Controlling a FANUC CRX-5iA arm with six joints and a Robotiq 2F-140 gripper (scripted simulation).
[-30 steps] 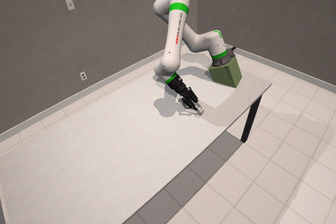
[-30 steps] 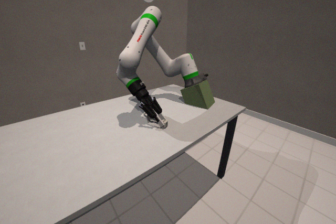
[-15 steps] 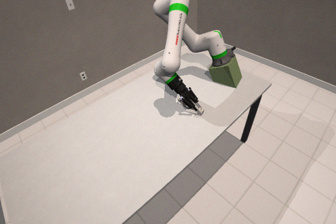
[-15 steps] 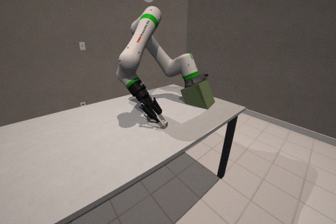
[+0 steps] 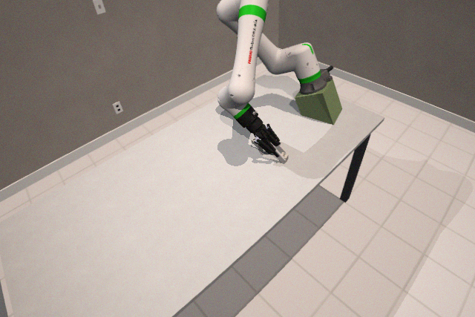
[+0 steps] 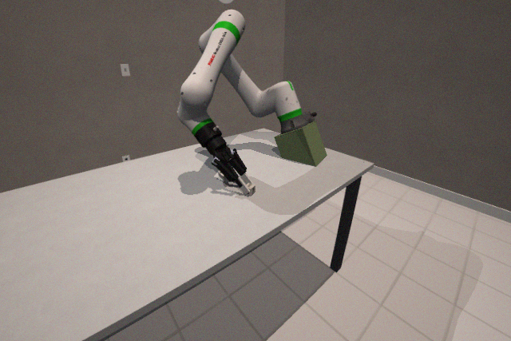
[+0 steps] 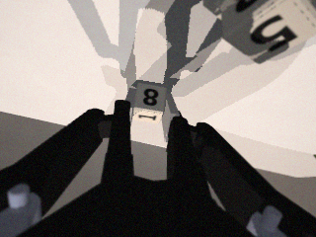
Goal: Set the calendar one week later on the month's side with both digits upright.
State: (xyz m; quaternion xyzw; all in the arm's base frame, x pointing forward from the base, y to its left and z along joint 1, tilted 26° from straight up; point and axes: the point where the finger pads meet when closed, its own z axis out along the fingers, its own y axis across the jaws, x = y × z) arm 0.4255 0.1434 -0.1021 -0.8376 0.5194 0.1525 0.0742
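Right now the white calendar cube is 2 cm to the left of my hand, 2 cm below it and 1 cm behind it.
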